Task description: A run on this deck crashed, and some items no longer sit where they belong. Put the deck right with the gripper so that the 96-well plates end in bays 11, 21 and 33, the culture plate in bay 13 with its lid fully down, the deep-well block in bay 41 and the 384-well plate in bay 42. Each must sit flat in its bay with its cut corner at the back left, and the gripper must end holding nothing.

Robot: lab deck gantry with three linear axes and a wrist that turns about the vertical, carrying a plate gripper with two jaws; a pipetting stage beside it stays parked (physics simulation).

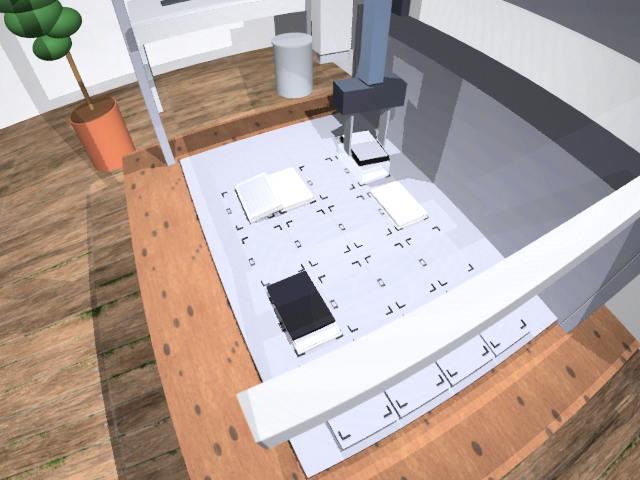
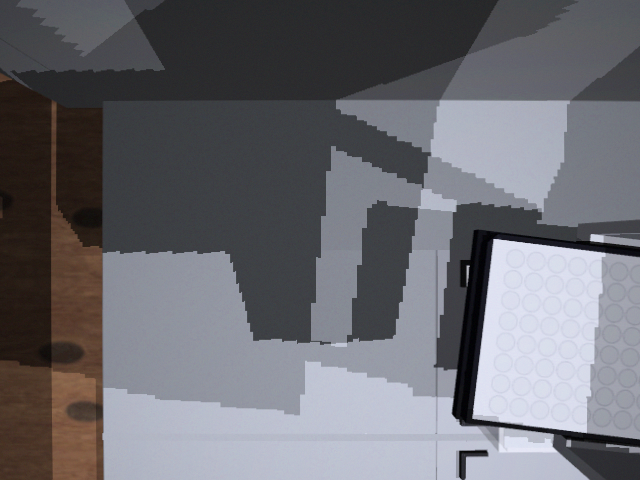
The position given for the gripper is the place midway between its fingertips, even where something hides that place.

Note:
In view: the gripper (image 2: 603,339), a tall white deep-well block (image 1: 364,174), a black-edged 96-well plate (image 2: 542,349), a black lid (image 1: 303,311) and a grey wall panel (image 2: 111,57).
The gripper is seen too in image 1 (image 1: 364,149). The grey wall panel shows as well in image 1 (image 1: 516,160). Image 2 does not show the black lid: it is out of frame.

